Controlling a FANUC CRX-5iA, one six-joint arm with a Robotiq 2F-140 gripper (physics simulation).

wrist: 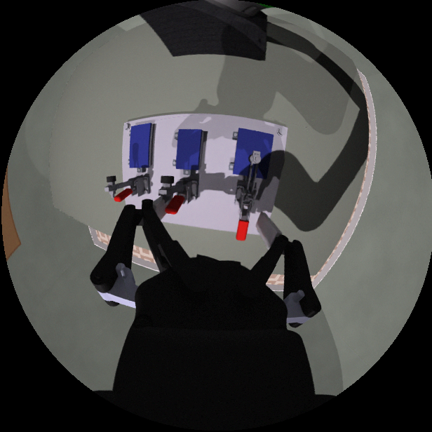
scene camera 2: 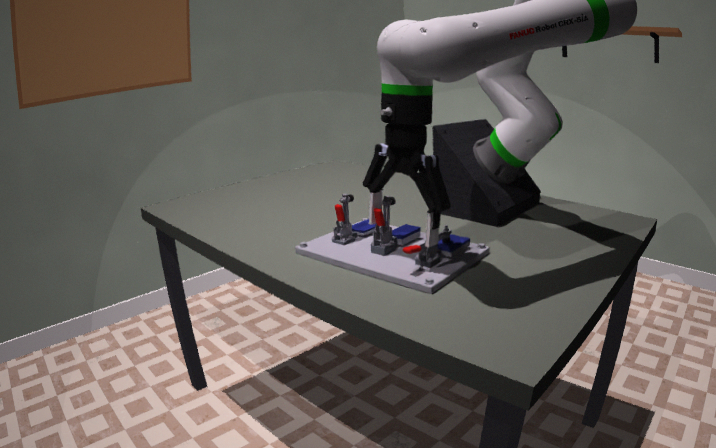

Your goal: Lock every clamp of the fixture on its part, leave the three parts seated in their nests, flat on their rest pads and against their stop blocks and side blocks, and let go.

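Places are measured from the arm's base along level axes (x back, y right, z up), in millimetres.
Where they show: gripper, fingertip midpoint: [scene camera 2: 402, 233]; arm's base, origin of the base link: [scene camera 2: 493, 162].
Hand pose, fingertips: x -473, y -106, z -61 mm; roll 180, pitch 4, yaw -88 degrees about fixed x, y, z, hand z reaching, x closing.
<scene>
Each offset is from my fingertips to the centre of the thing. "spot": to the spot under its first point. Level surfaces: height alone.
Three blue-topped parts {spot: dz -40, dx +50, dy +174 mm} [scene camera 2: 363, 227] {spot: dz -30, dx +71, dy +59 mm} [scene camera 2: 406, 232] {spot: dz -35, dx +101, dy -53 mm} [scene camera 2: 455, 243] [wrist: 140, 145] [wrist: 189, 149] [wrist: 255, 139] sit in a row on the fixture plate {spot: dz -56, dx -62, dy +57 mm} [scene camera 2: 359, 261] [wrist: 216, 150]. They look flat; fine contact with blocks is too small to tell. The left clamp {spot: dz -33, dx -18, dy +159 mm} [scene camera 2: 343, 233] [wrist: 142, 185] and middle clamp {spot: dz -31, dx -9, dy +50 mm} [scene camera 2: 381, 243] [wrist: 189, 189] have their arms raised off the parts. The right clamp [wrist: 246, 192] has its arm over the right part and its red handle {spot: dz -4, dx -39, dy -63 mm} [scene camera 2: 411, 248] [wrist: 242, 230] low, pointing outward. My gripper [scene camera 2: 403, 233] [wrist: 216, 208] is open and empty, its fingers spread above the plate, one overlapping the right clamp in the scene view.
The plate lies on the table {dz -71 mm} [scene camera 2: 264, 227] [wrist: 90, 150]. The black robot pedestal [scene camera 2: 469, 179] [wrist: 215, 37] stands behind the fixture. The raised left and middle clamp arms stand up near my fingers. Corner bolts show on the plate.
</scene>
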